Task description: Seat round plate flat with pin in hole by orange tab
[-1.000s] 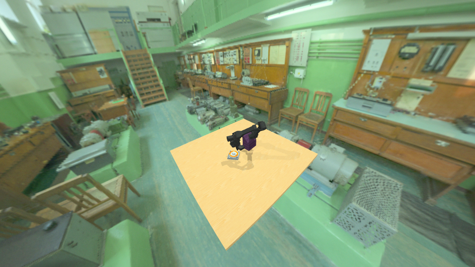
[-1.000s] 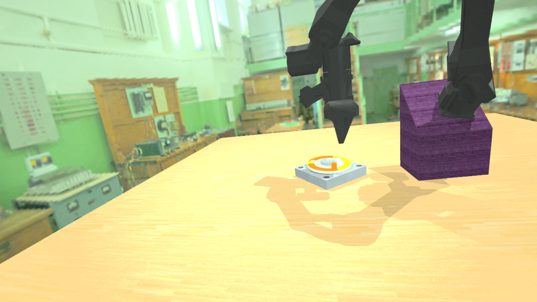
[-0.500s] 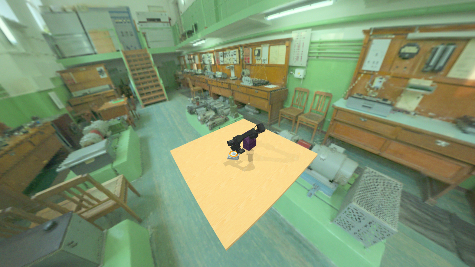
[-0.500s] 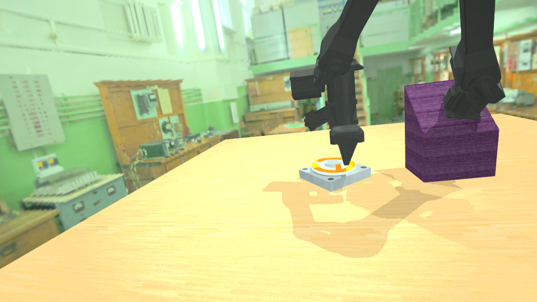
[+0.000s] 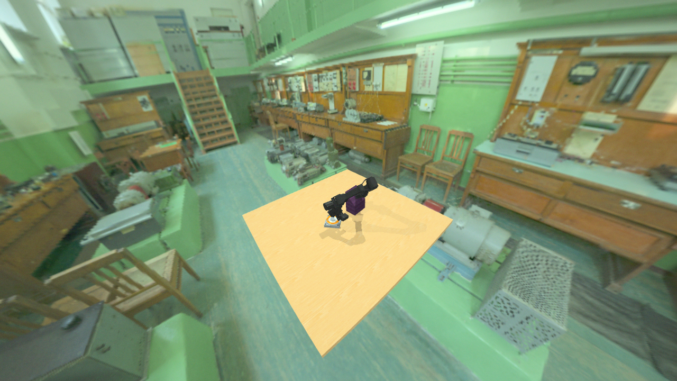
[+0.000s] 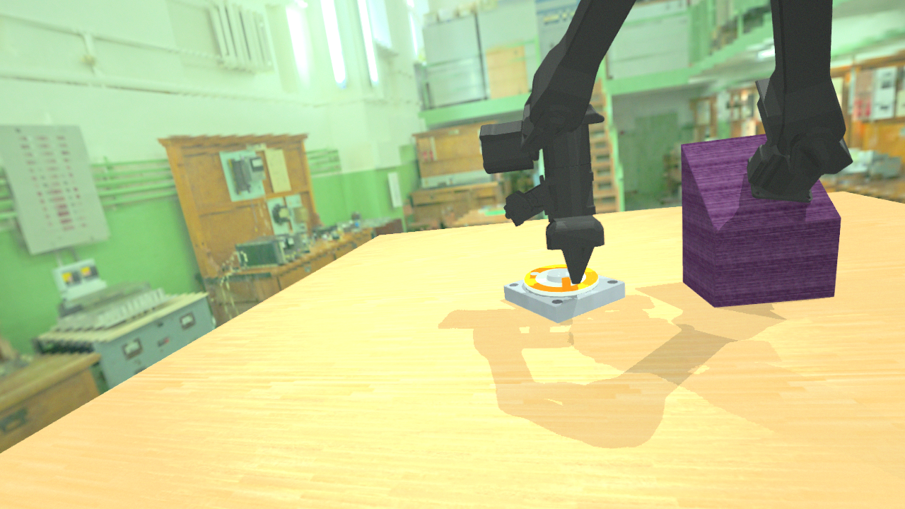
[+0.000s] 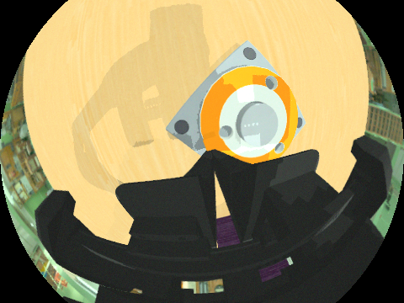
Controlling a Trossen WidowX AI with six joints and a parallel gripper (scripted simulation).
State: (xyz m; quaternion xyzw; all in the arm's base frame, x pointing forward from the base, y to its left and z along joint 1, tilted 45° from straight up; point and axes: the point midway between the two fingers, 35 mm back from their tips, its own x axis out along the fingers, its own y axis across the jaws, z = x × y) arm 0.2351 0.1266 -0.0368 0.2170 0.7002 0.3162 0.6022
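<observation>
The round plate is 2 cm ahead of my gripper tip and 2 cm to the right of it. The rest, counted from my gripper tip: grey square base 2 cm ahead, 5 cm to the right, 2 cm below.
</observation>
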